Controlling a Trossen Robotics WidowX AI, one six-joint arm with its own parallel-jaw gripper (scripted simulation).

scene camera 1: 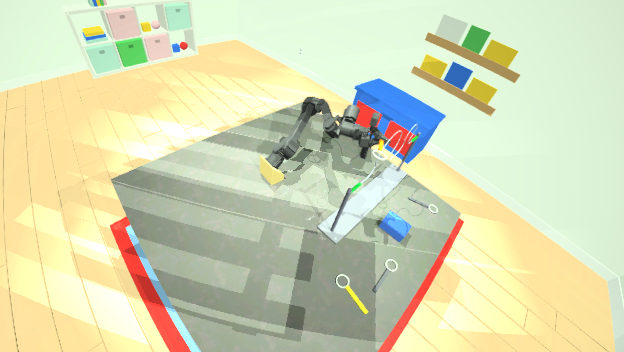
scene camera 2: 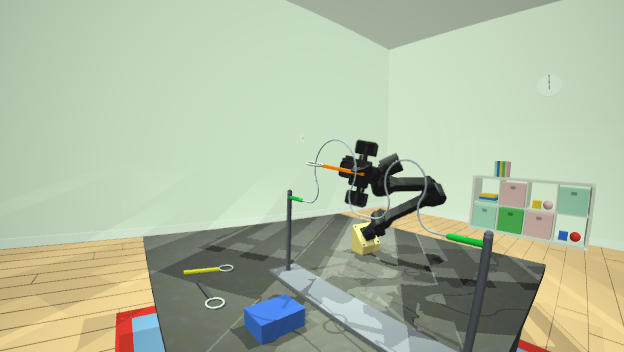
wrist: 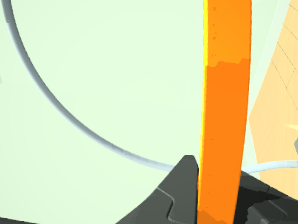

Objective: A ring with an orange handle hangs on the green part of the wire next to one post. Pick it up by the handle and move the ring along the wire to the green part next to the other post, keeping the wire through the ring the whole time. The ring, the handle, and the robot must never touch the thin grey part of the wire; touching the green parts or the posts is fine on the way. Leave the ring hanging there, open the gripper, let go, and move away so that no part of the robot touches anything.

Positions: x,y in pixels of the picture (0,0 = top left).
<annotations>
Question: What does the gripper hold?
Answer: An orange-handled ring.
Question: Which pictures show the gripper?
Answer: Scene camera 1, scene camera 2 and the wrist view: all of them.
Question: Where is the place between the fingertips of the gripper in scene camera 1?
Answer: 390,142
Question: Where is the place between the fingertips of the gripper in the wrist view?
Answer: At 198,165
</annotations>
